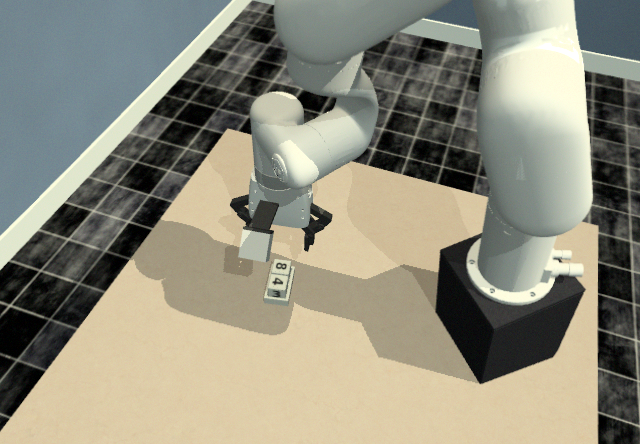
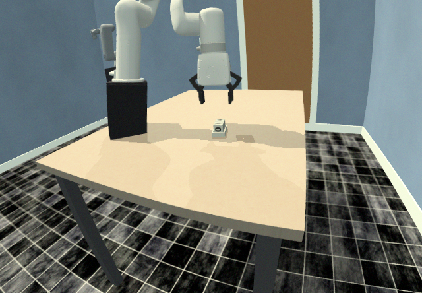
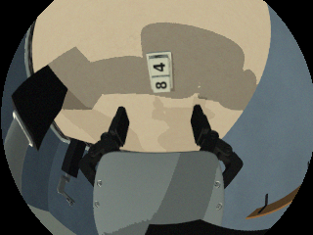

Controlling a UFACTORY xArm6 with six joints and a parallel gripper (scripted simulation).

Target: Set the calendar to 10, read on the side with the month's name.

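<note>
Now: hand 10 cm above the white cube. Also, from my hand: tray (11 cm below, 2 cm to the left).
</note>
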